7 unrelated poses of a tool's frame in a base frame.
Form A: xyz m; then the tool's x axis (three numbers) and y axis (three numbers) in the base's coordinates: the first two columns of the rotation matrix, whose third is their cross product.
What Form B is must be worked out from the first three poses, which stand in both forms.
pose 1, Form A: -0.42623 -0.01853 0.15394 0.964 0.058 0.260 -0.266 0.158 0.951
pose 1, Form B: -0.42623 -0.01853 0.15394; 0.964 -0.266 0.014; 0.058 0.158 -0.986; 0.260 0.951 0.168
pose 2, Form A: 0.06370 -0.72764 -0.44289 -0.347 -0.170 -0.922 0.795 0.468 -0.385
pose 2, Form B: 0.06370 -0.72764 -0.44289; -0.347 0.795 0.497; -0.170 0.468 -0.867; -0.922 -0.385 -0.027
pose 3, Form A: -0.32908 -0.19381 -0.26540 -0.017 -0.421 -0.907 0.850 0.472 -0.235
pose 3, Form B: -0.32908 -0.19381 -0.26540; -0.017 0.850 0.527; -0.421 0.472 -0.775; -0.907 -0.235 0.350
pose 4, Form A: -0.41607 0.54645 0.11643 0.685 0.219 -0.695 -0.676 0.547 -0.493
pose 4, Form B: -0.41607 0.54645 0.11643; 0.685 -0.676 0.272; 0.219 0.547 0.808; -0.695 -0.493 0.523
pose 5, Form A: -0.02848 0.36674 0.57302 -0.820 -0.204 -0.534 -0.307 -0.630 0.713
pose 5, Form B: -0.02848 0.36674 0.57302; -0.820 -0.307 -0.482; -0.204 -0.630 0.749; -0.534 0.713 0.454
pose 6, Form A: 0.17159 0.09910 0.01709 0.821 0.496 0.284 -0.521 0.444 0.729
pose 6, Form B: 0.17159 0.09910 0.01709; 0.821 -0.521 0.235; 0.496 0.444 -0.746; 0.284 0.729 0.623
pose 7, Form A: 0.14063 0.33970 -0.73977 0.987 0.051 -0.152 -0.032 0.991 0.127
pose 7, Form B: 0.14063 0.33970 -0.73977; 0.987 -0.032 0.157; 0.051 0.991 -0.120; -0.152 0.127 0.980
